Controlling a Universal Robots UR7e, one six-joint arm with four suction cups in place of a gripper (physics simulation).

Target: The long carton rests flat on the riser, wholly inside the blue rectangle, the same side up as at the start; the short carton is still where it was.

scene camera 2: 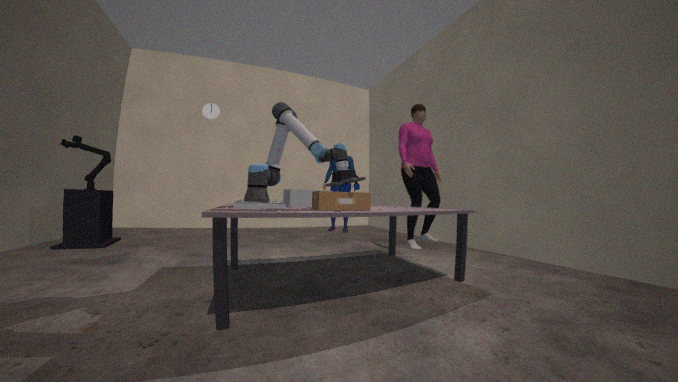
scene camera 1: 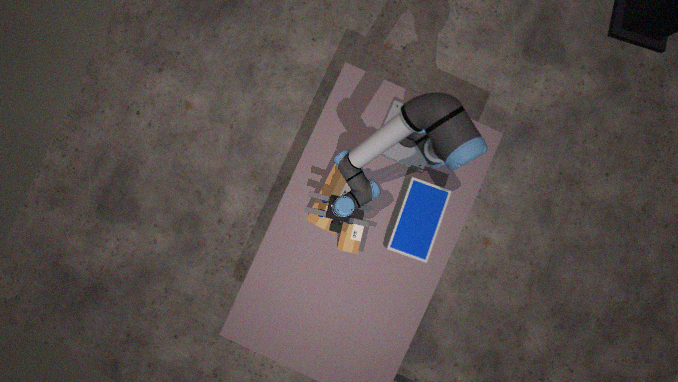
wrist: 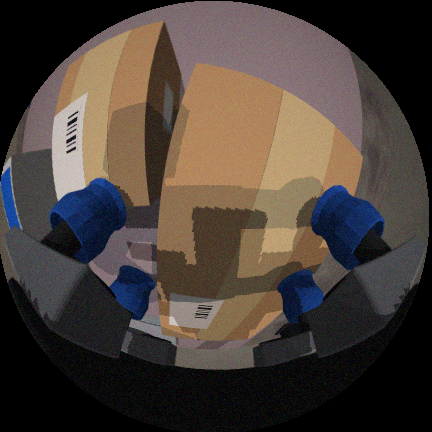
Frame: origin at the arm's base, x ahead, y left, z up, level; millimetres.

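Seen in the pictures: hand, its tool point: [scene camera 2: 345,191] [wrist: 218,258]; arm's base, origin of its link: [scene camera 2: 256,201].
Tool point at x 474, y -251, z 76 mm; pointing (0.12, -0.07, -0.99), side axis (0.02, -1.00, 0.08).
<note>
Offsets run from my tool point to a thing's top centre. Level surfaces: height alone.
The long carton @(dx -48, dy -27, dz -8 mm) [scene camera 1: 332,183] [scene camera 2: 326,200] [wrist: 225,150] lies flat on the table, taped side up, partly hidden under the arm in scene camera 1. The short carton @(dx +105, dy +95, dz -8 mm) [scene camera 1: 347,243] [wrist: 129,80] stands close beside it, a narrow gap between them in the wrist view. My gripper [scene camera 1: 340,212] [scene camera 2: 345,182] [wrist: 217,252] is above the long carton, suction cups holding nothing. In the wrist view its left cups are off the carton's side towards the short carton, and its shadow falls on the carton. The blue rectangle @(dx -58, dy +385, dz +11 mm) [scene camera 1: 420,220] tops the riser @(dx -58, dy +385, dz +11 mm) [scene camera 1: 395,215] [scene camera 2: 297,198] [wrist: 33,175].
The pink table @(dz -110 mm) [scene camera 1: 305,305] [scene camera 2: 420,209] carries the robot base [scene camera 1: 395,112] [scene camera 2: 257,186]. In scene camera 2 a person in pink [scene camera 2: 418,145] stands beyond the table's right part, another in blue stands behind the gripper, and a black arm on a pedestal [scene camera 2: 88,216] stands left.
</note>
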